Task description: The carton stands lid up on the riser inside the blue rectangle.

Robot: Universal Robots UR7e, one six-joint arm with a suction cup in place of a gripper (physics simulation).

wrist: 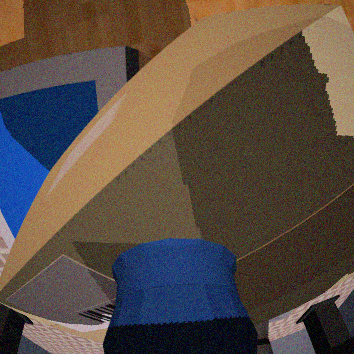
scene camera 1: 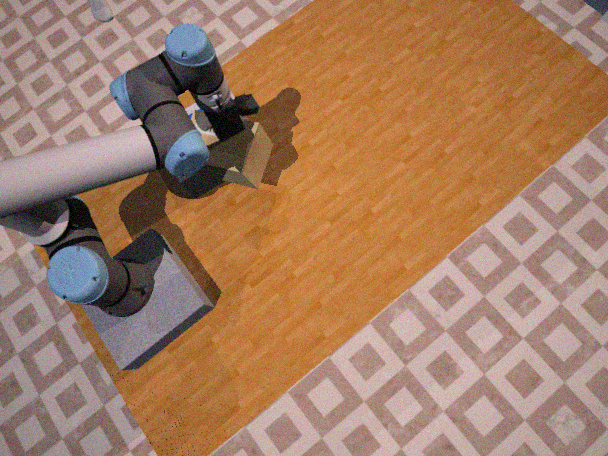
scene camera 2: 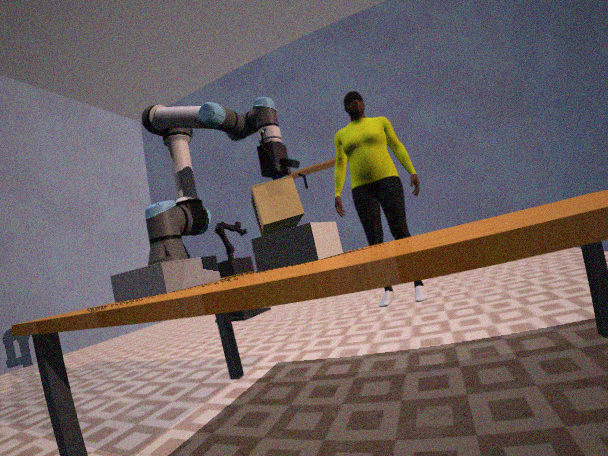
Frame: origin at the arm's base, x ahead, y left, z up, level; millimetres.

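Seen in the pictures: end effector, tool point: [wrist: 172,250]; arm's base, origin of the base link: [scene camera 1: 125,287] [scene camera 2: 170,264].
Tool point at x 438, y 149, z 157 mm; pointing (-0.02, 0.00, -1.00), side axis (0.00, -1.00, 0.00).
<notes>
Pixels of each thing's middle, then the offset from my tool point to it. Level surfaces: height alone.
- carton, body centre: [wrist: 172,212] [scene camera 1: 226,150] [scene camera 2: 275,207] dz -55, dx -29, dy -3 mm
- grey riser, body centre: [wrist: 60,164] [scene camera 1: 210,142] [scene camera 2: 297,246] dz -189, dx -60, dy +126 mm
- blue rectangle, body centre: [wrist: 41,191] dz -129, dx -60, dy +126 mm
- wooden table, its level: dz -251 mm
The carton [scene camera 1: 257,155] [scene camera 2: 277,206] [wrist: 270,130] is a tan box hanging on my suction cup [scene camera 2: 280,177] [wrist: 175,245]. The cup is pressed on its upper face, beside a grey label with black bars. A pale strip shows on one side face in the wrist view. In scene camera 2 the carton is low over the grey riser [scene camera 2: 285,247] [wrist: 112,65]; whether its underside touches the riser is unclear. The blue rectangle [wrist: 27,160] on the riser's top shows beside the carton, partly shadowed and partly hidden by it. In scene camera 1 the arm covers most of the riser.
The wooden table [scene camera 1: 375,150] [scene camera 2: 450,245] carries the riser and the grey arm base block [scene camera 1: 160,305] [scene camera 2: 145,280]. A person in a yellow shirt [scene camera 2: 370,150] stands behind the table. A smaller dark arm [scene camera 2: 227,240] shows behind, between the base block and the riser.
</notes>
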